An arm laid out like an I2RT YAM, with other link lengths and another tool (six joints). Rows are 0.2 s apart.
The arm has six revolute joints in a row. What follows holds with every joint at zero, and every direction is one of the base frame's.
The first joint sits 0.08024 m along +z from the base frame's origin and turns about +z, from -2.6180 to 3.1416 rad.
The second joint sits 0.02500 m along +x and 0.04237 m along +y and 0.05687 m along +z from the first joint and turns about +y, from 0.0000 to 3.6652 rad.
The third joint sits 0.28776 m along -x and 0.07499 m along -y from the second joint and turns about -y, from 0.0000 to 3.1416 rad.
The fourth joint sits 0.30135 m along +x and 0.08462 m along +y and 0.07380 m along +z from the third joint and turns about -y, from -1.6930 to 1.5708 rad.
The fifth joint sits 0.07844 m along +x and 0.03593 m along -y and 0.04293 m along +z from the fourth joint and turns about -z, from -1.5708 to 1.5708 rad.
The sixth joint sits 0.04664 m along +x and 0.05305 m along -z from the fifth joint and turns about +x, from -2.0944 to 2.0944 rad.
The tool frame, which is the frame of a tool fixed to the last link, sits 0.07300 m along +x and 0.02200 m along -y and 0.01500 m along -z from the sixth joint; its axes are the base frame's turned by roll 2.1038, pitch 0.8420 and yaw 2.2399 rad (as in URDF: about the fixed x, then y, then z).
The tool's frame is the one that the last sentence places.
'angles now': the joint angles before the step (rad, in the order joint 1, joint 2, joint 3, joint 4, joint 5, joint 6). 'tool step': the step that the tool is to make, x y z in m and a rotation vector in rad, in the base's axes. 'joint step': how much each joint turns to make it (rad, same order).
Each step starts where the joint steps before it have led.
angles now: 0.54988 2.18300 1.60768 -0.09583 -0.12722 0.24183
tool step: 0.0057 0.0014 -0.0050 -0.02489 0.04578 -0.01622
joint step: -0.00135 0.04431 0.07636 -0.08267 0.00970 0.01167
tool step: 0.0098 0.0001 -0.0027 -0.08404 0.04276 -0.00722
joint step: 0.00060 0.07166 0.13923 -0.15088 0.03979 -0.03041
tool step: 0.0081 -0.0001 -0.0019 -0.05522 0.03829 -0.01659
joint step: -0.00075 0.06547 0.12367 -0.12007 0.03075 -0.00645
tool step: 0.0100 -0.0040 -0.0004 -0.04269 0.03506 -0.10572
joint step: -0.00069 0.07360 0.13931 -0.11744 0.08005 0.07038
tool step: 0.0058 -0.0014 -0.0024 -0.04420 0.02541 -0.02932
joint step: -0.00002 0.06429 0.11481 -0.09571 0.03706 0.00927
